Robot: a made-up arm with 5 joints.
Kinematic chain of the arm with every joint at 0, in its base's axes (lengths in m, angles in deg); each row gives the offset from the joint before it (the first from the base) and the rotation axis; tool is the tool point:
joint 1: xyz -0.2 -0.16 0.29 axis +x
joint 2: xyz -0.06 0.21 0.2 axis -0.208 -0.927 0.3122
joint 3: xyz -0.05 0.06 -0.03 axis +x
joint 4: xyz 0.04 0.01 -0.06 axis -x
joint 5: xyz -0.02 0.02 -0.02 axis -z
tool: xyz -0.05 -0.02 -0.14
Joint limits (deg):
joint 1: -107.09..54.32
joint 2: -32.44..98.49
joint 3: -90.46..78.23
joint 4: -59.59..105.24
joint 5: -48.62..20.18
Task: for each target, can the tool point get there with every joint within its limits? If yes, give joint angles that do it. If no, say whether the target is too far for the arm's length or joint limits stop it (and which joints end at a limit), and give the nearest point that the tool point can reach.
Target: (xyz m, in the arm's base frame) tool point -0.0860 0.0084 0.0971
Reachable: yes | joints -48.88 64.22 11.59 2.95 -32.13
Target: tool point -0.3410 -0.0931 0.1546
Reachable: yes | joints -94.27 -9.94 -1.19 64.54 -39.43
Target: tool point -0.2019 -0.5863 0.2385
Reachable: no: joint limits stop it (at a limit: joint 1, joint 5) | nearest point -0.2272 -0.2917 0.0909 | short by 0.330 m
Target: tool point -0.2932 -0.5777 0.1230
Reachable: no: joint limits stop it (at a limit: joint 1, joint 5) | nearest point -0.2687 -0.3081 0.0477 | short by 0.281 m
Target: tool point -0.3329 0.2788 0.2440
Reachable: yes | joints -9.63 4.32 53.37 3.72 -2.45
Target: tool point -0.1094 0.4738 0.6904
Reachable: no: too far | nearest point -0.2242 0.3002 0.5807 | short by 0.235 m
